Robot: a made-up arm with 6 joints. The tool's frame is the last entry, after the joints. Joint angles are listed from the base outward.
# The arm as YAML. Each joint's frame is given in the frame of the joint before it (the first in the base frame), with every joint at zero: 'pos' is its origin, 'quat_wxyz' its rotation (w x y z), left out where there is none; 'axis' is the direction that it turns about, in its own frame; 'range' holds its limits. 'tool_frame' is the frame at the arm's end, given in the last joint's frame.
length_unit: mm
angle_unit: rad
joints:
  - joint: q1
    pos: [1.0, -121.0, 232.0]
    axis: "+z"
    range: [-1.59, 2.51]
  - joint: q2
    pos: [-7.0, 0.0, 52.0]
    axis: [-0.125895, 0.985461, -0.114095]
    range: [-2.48, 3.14]
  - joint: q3
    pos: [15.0, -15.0, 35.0]
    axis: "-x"
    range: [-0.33, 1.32]
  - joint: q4
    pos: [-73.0, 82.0, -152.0]
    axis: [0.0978, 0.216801, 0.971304]
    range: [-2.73, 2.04]
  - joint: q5
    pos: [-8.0, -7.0, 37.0]
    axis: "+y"
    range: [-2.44, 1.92]
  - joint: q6
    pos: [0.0, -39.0, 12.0]
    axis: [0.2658, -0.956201, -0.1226]
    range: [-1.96, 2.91]
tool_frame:
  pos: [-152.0, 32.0, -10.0]
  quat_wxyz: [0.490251, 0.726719, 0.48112, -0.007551]
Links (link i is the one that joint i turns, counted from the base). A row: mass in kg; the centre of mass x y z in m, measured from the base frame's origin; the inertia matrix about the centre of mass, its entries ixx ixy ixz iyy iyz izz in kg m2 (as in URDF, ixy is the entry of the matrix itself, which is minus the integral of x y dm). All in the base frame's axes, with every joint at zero. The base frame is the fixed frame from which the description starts. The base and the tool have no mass.
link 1: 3.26; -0.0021 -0.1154 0.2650; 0.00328 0 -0.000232 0.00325 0 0.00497
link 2: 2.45; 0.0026 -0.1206 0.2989; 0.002 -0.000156 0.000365 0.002 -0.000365 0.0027
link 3: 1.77; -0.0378 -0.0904 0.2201; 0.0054 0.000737 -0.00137 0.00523 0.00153 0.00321
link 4: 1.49; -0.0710 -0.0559 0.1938; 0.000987 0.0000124 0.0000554 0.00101 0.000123 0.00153
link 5: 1.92; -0.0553 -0.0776 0.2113; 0.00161 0 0 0.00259 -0.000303 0.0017
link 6: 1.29; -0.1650 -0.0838 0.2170; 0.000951 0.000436 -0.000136 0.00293 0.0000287 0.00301
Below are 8 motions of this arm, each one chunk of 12 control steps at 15 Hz.
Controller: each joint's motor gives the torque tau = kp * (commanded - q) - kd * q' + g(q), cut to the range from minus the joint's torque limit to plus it. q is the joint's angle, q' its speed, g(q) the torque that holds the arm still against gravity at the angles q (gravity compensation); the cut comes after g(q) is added. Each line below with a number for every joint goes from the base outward.
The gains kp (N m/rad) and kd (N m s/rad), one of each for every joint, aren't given. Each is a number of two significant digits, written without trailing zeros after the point. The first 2 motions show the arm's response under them.
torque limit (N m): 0.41 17 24 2.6 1.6 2.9
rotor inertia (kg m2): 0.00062 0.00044 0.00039 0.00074 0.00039 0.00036
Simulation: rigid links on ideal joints. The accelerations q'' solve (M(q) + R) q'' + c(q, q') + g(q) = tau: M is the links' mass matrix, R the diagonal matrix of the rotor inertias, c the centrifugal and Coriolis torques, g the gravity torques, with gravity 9.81 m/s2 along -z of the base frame. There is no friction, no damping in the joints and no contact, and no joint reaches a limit. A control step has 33 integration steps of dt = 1/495 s. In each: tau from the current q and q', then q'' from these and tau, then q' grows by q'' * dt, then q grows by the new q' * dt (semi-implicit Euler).
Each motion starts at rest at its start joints. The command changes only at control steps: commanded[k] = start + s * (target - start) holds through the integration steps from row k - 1 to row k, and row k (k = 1, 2, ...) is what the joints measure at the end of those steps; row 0 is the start. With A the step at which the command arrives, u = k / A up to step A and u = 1 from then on. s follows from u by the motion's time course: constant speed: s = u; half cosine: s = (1 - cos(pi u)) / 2; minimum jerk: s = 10 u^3 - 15 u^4 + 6 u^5; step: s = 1 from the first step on.
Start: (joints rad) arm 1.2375 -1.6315 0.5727 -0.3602 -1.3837 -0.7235
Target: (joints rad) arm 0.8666 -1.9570 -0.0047 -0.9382 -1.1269 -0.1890
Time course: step
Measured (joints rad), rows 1 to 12:
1: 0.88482 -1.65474 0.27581 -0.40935 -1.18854 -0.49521
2: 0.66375 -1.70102 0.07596 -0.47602 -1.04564 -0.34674
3: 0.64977 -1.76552 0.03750 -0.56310 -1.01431 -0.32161
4: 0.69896 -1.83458 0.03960 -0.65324 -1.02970 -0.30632
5: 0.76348 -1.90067 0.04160 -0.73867 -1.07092 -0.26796
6: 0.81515 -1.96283 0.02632 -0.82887 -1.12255 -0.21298
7: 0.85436 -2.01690 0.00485 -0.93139 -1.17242 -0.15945
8: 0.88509 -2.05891 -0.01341 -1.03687 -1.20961 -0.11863
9: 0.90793 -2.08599 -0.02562 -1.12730 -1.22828 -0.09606
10: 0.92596 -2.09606 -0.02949 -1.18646 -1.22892 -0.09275
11: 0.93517 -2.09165 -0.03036 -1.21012 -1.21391 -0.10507
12: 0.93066 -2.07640 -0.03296 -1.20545 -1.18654 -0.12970
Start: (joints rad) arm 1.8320 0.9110 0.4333 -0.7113 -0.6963 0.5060
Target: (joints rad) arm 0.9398 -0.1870 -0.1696 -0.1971 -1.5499 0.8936
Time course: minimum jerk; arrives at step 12
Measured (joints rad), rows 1 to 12:
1: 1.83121 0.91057 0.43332 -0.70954 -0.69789 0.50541
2: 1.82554 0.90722 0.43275 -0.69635 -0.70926 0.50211
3: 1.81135 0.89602 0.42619 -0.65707 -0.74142 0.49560
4: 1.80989 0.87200 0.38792 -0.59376 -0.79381 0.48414
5: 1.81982 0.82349 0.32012 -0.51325 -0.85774 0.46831
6: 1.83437 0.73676 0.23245 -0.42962 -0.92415 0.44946
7: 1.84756 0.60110 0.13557 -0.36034 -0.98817 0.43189
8: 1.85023 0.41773 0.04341 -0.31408 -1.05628 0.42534
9: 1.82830 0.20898 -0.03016 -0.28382 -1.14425 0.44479
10: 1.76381 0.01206 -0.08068 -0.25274 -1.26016 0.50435
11: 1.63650 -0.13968 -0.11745 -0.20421 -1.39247 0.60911
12: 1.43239 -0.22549 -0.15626 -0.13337 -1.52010 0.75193
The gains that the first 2 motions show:
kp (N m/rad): 7.2 3.3 8.8 0.61 0.95 0.74
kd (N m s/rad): 0.54 0.32 0.59 0.074 0.065 0.057
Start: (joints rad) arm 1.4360 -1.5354 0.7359 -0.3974 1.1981 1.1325
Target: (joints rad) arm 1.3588 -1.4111 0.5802 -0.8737 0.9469 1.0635
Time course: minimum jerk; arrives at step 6
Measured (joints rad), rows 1 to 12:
1: 1.43357 -1.53511 0.73372 -0.39883 1.19503 1.13016
2: 1.42074 -1.53254 0.72143 -0.40889 1.17590 1.11693
3: 1.39659 -1.52292 0.69505 -0.43883 1.12872 1.09007
4: 1.37049 -1.50191 0.65942 -0.49571 1.05824 1.06188
5: 1.35465 -1.46974 0.62475 -0.57813 0.98529 1.05019
6: 1.35369 -1.43271 0.59881 -0.67714 0.93285 1.06073
7: 1.35964 -1.39979 0.58091 -0.77930 0.90905 1.07920
8: 1.36556 -1.37729 0.56905 -0.86976 0.90848 1.08922
9: 1.36958 -1.36740 0.56218 -0.93638 0.92200 1.08615
10: 1.37187 -1.36907 0.55928 -0.97399 0.94121 1.07387
11: 1.37288 -1.37917 0.55924 -0.98481 0.95982 1.05840
12: 1.37284 -1.39363 0.56109 -0.97563 0.97378 1.04475

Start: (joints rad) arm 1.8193 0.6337 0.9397 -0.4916 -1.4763 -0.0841
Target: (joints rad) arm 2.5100 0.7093 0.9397 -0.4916 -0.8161 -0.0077
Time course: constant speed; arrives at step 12
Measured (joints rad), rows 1 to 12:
1: 1.83744 0.64096 0.92783 -0.50720 -1.45348 -0.07514
2: 1.86868 0.64849 0.91428 -0.52860 -1.40631 -0.06559
3: 1.90856 0.65293 0.90540 -0.54812 -1.34362 -0.06594
4: 1.95652 0.65522 0.90174 -0.56423 -1.27147 -0.07724
5: 2.01239 0.65739 0.90199 -0.57679 -1.19493 -0.09485
6: 2.07437 0.66077 0.90529 -0.58479 -1.11921 -0.11214
7: 2.13992 0.66599 0.91098 -0.58676 -1.04932 -0.12300
8: 2.20693 0.67333 0.91812 -0.58189 -0.98890 -0.12359
9: 2.27417 0.68270 0.92573 -0.57059 -0.93925 -0.11288
10: 2.34104 0.69360 0.93319 -0.55443 -0.89920 -0.09242
11: 2.40741 0.70521 0.94016 -0.53568 -0.86563 -0.06537
12: 2.47327 0.71654 0.94650 -0.51666 -0.83452 -0.03545

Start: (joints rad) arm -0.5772 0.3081 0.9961 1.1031 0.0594 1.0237
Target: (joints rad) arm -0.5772 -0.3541 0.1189 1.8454 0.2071 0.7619
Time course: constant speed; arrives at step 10
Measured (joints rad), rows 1 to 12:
1: -0.56503 0.31117 0.97645 1.09411 0.06953 1.01084
2: -0.55138 0.30275 0.93229 1.09534 0.09057 0.97165
3: -0.54534 0.27459 0.86539 1.12065 0.12661 0.91894
4: -0.55000 0.22635 0.77852 1.17129 0.17407 0.86915
5: -0.56319 0.16172 0.67552 1.24173 0.22033 0.83275
6: -0.57890 0.08447 0.56223 1.32572 0.24971 0.81378
7: -0.59070 -0.00398 0.44684 1.41875 0.25052 0.81247
8: -0.59547 -0.10366 0.33799 1.51774 0.21985 0.82731
9: -0.59499 -0.21248 0.24102 1.62033 0.16489 0.85450
10: -0.59407 -0.32409 0.15505 1.72415 0.10151 0.88566
11: -0.59898 -0.42125 0.08623 1.83648 0.03929 0.91183
12: -0.60085 -0.48917 0.04181 1.94677 -0.00442 0.92462

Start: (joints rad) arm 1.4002 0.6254 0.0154 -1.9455 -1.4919 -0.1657
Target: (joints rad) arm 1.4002 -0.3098 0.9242 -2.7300 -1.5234 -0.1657
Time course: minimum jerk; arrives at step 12
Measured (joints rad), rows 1 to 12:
1: 1.39924 0.62549 0.01656 -1.94515 -1.49126 -0.16587
2: 1.39320 0.62541 0.02454 -1.94367 -1.48710 -0.16754
3: 1.37868 0.62187 0.04729 -1.94354 -1.47639 -0.17438
4: 1.35319 0.60804 0.09377 -1.94816 -1.45682 -0.19050
5: 1.30438 0.57575 0.17816 -1.95095 -1.42710 -0.21633
6: 1.23056 0.51378 0.29938 -1.95471 -1.39622 -0.25055
7: 1.14569 0.41537 0.44112 -1.97436 -1.37241 -0.28862
8: 1.06752 0.28235 0.58361 -2.02416 -1.36147 -0.32489
9: 1.01751 0.12550 0.70818 -2.11522 -1.36934 -0.35226
10: 1.02472 -0.03496 0.80434 -2.25287 -1.40299 -0.35938
11: 1.12725 -0.17091 0.87912 -2.43209 -1.46972 -0.32850
12: 1.30684 -0.27051 0.96458 -2.60677 -1.54168 -0.24905

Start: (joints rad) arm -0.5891 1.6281 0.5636 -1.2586 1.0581 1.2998
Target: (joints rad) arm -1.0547 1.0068 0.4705 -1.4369 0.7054 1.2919
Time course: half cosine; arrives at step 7
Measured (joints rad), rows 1 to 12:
1: -0.59717 1.62460 0.56791 -1.25585 1.05039 1.29824
2: -0.62505 1.60954 0.57914 -1.24185 1.01872 1.29481
3: -0.66975 1.57579 0.58803 -1.20922 0.95454 1.29037
4: -0.72098 1.51923 0.58368 -1.16076 0.86585 1.28597
5: -0.77769 1.43754 0.56960 -1.11301 0.77319 1.28007
6: -0.84024 1.33382 0.55229 -1.08773 0.69933 1.27680
7: -0.90821 1.21780 0.53669 -1.10427 0.65830 1.28264
8: -0.97269 1.10407 0.51791 -1.17365 0.64934 1.29603
9: -1.02002 1.00450 0.48883 -1.29434 0.66289 1.30198
10: -1.05797 0.92294 0.46047 -1.43981 0.68991 1.29571
11: -1.08952 0.86129 0.43703 -1.57947 0.72364 1.28143
12: -1.12400 0.81898 0.42617 -1.68681 0.75758 1.26655

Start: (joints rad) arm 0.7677 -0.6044 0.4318 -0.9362 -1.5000 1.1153
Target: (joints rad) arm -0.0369 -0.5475 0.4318 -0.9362 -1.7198 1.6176
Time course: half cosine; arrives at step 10
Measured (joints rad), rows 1 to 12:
1: 0.75844 -0.60400 0.43127 -0.93034 -1.49861 1.11815
2: 0.72428 -0.60235 0.42963 -0.91165 -1.49471 1.12973
3: 0.65994 -0.59873 0.42746 -0.88376 -1.49174 1.15424
4: 0.56799 -0.59273 0.42604 -0.85571 -1.49591 1.19327
5: 0.45466 -0.58453 0.42671 -0.83675 -1.51248 1.24654
6: 0.32990 -0.57499 0.43030 -0.83501 -1.54373 1.31153
7: 0.20677 -0.56530 0.43638 -0.85580 -1.58819 1.38344
8: 0.09940 -0.55634 0.44299 -0.89943 -1.64118 1.45639
9: 0.01923 -0.54866 0.44725 -0.95901 -1.69618 1.52519
10: -0.02651 -0.54335 0.44672 -1.02188 -1.74648 1.58594
11: -0.04328 -0.54167 0.44096 -1.07029 -1.78533 1.63695
12: -0.04642 -0.54361 0.43203 -1.09066 -1.80732 1.67698

